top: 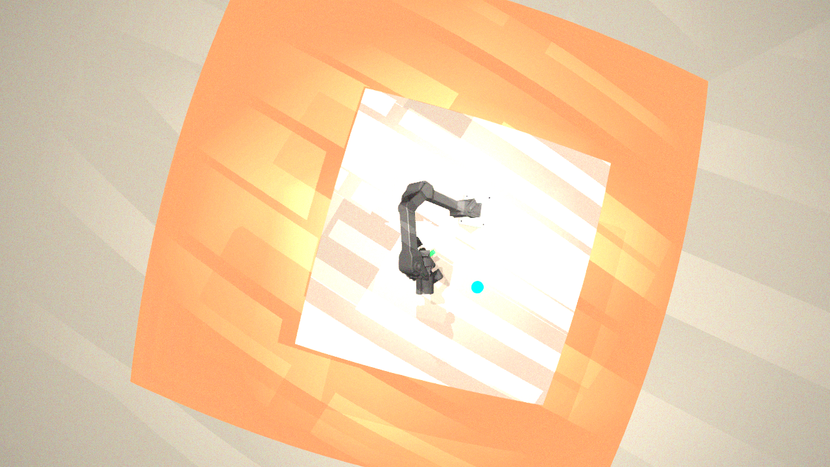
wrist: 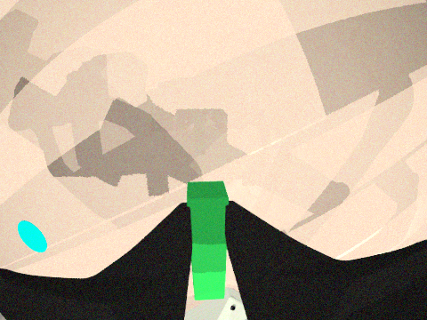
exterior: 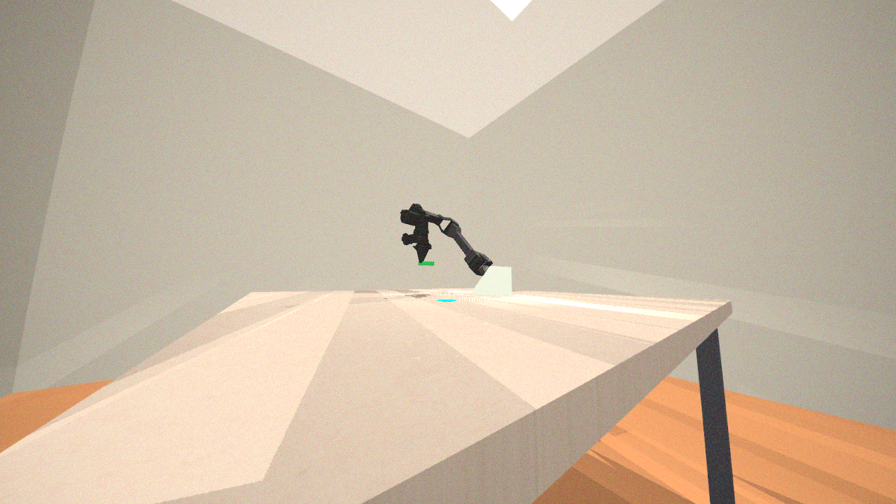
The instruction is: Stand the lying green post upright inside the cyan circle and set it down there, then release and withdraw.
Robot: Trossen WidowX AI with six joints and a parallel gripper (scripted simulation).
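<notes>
Right now my gripper tip is 28 cm to the right of the cyan circle, 13 cm above it and 11 cm short of it. The rest, counted from my gripper tip: green post: 2 cm to the left, 2 cm behind.
</notes>
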